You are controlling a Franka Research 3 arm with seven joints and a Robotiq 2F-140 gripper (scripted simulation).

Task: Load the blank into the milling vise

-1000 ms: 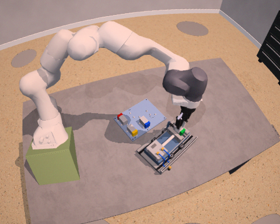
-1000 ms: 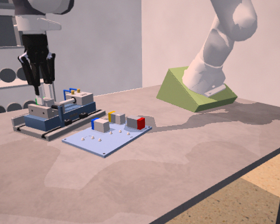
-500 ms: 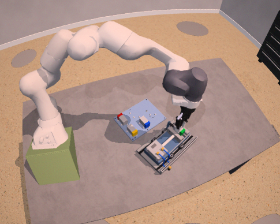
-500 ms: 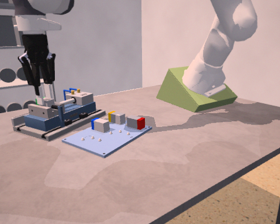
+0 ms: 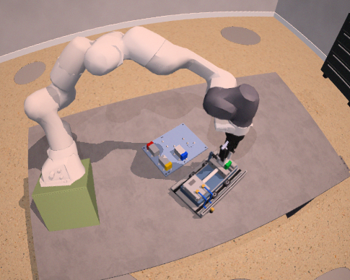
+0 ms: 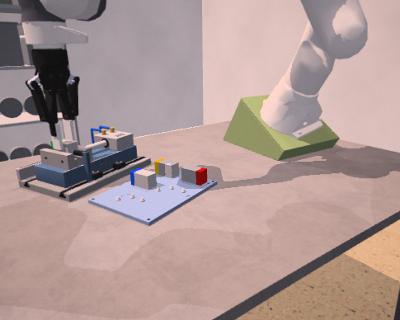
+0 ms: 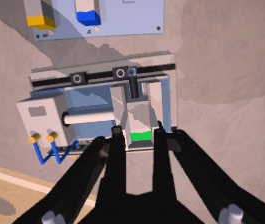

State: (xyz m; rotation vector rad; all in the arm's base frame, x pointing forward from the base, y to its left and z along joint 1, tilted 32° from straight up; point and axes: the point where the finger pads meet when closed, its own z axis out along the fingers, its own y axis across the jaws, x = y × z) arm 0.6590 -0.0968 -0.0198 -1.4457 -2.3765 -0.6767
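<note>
Right now my hand is 40 mm above the green-ended blank. Also, from my hand: blue-ended blank: 150 mm behind, 140 mm to the left, 110 mm below; fixed jaw: 20 mm ahead, 10 mm to the left, 60 mm below; black work stop rod: 30 mm behind, 40 mm to the left, 40 mm below.
</note>
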